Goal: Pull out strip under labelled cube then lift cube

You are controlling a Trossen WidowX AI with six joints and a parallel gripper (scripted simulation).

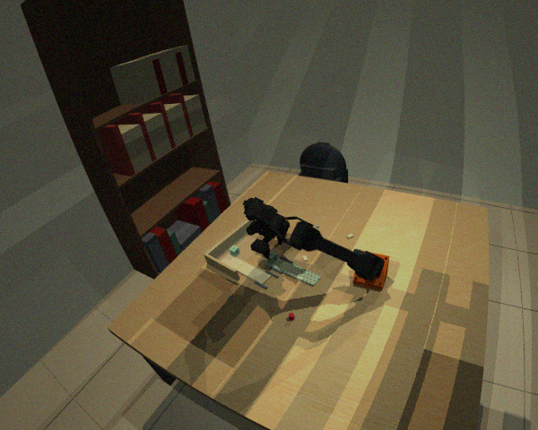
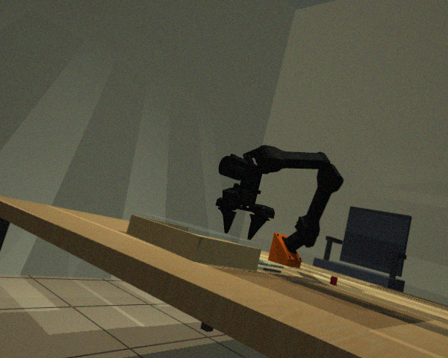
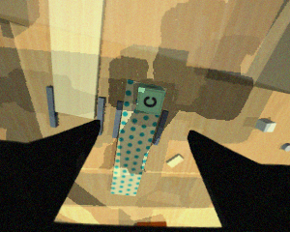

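The plain strip lies 10 cm ahead of my gripper tip, 8 cm to the left of it and 6 cm below it. The rest, counted from my gripper tip: small red cube (22 cm to the left, 20 cm behind, 5 cm below).
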